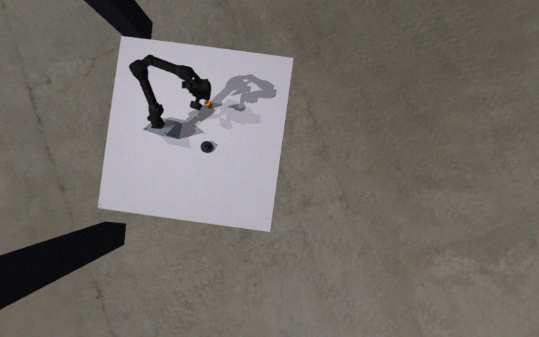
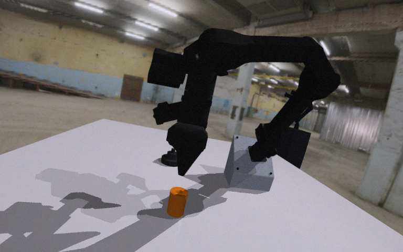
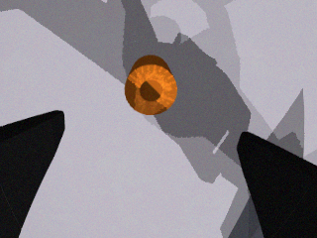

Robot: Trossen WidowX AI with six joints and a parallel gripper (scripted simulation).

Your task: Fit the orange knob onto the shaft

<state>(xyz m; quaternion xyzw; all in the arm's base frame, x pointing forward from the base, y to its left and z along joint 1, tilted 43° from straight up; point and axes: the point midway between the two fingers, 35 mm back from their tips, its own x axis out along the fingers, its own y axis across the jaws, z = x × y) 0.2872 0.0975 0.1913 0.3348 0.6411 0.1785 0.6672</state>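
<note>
My gripper tip is 9 cm above the orange knob. Also, from my gripper tip: dark round pedestal: 1 cm ahead, 30 cm to the right, 9 cm below.
</note>
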